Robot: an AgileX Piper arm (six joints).
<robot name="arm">
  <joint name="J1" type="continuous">
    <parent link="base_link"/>
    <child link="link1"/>
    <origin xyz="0 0 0.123" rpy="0 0 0"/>
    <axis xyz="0 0 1"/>
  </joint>
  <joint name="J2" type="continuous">
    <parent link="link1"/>
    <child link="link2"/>
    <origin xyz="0 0 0" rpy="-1.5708 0 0"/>
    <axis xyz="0 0 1"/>
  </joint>
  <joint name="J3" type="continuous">
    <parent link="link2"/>
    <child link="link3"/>
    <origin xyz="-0.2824 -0.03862 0" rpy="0 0 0"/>
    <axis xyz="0 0 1"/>
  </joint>
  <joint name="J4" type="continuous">
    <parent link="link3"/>
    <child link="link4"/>
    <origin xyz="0.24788 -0.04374 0" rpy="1.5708 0 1.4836"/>
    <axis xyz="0 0 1"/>
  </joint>
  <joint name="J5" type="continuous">
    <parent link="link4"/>
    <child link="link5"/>
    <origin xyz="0 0 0" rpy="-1.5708 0 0"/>
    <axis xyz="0 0 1"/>
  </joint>
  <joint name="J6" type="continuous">
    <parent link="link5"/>
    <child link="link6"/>
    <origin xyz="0 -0.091 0" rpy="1.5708 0 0"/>
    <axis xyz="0 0 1"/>
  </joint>
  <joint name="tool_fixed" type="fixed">
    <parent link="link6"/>
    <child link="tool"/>
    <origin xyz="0 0 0" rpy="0 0 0"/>
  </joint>
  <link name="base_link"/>
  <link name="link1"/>
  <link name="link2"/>
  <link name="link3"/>
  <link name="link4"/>
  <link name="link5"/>
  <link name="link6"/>
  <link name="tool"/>
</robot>
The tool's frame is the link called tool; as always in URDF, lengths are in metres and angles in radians. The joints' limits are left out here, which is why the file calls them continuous.
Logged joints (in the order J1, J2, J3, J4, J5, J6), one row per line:
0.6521 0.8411 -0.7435 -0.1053 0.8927 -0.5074
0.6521 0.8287 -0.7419 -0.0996 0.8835 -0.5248
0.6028 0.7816 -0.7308 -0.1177 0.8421 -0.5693
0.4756 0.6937 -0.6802 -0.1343 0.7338 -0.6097
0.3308 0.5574 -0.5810 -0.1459 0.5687 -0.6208
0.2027 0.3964 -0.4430 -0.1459 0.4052 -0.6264
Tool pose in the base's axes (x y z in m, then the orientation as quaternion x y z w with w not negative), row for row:
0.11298 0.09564 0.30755 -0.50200 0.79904 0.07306 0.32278
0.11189 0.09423 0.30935 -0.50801 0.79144 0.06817 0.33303
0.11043 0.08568 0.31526 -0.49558 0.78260 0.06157 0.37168
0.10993 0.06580 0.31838 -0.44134 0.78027 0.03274 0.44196
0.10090 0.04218 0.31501 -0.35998 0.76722 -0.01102 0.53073
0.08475 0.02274 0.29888 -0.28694 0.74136 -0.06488 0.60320
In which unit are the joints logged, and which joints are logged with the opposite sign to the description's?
The joints are logged in radians. Opposite sign: J4.
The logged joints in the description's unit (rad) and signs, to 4 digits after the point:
0.6521 0.8411 -0.7435 0.1053 0.8927 -0.5074
0.6521 0.8287 -0.7419 0.0996 0.8835 -0.5248
0.6028 0.7816 -0.7308 0.1177 0.8421 -0.5693
0.4756 0.6937 -0.6802 0.1343 0.7338 -0.6097
0.3308 0.5574 -0.5810 0.1459 0.5687 -0.6208
0.2027 0.3964 -0.4430 0.1459 0.4052 -0.6264

